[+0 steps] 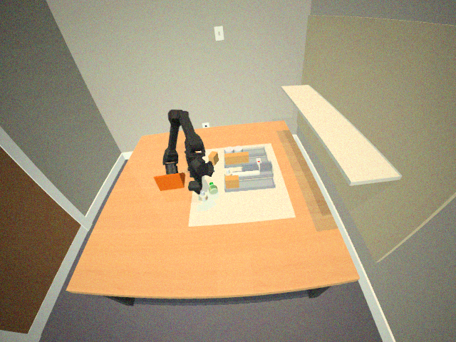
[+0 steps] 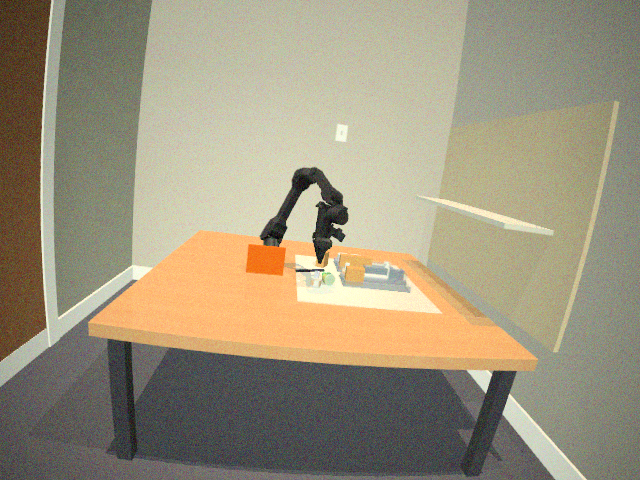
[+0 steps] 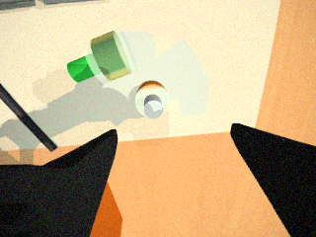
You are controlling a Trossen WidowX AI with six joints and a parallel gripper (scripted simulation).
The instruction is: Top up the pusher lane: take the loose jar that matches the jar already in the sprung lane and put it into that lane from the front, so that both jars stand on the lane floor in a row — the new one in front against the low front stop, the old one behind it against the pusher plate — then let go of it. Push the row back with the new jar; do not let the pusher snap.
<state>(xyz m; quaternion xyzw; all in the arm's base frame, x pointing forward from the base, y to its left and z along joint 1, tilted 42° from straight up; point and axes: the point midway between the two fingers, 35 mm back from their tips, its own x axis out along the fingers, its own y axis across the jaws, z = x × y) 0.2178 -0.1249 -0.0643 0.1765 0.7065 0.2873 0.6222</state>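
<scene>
Now: gripper tip 20 cm to the right of the thin black stick, 10 cm above it and 3 cm past it. Round my gripper tip: tan block: 33 cm to the left, 7 cm below, 1 cm ahead; then wall shelf: 63 cm ahead, 26 cm above, 23 cm to the left; then grey lane rack: 27 cm ahead, 22 cm to the left, 9 cm below.
</scene>
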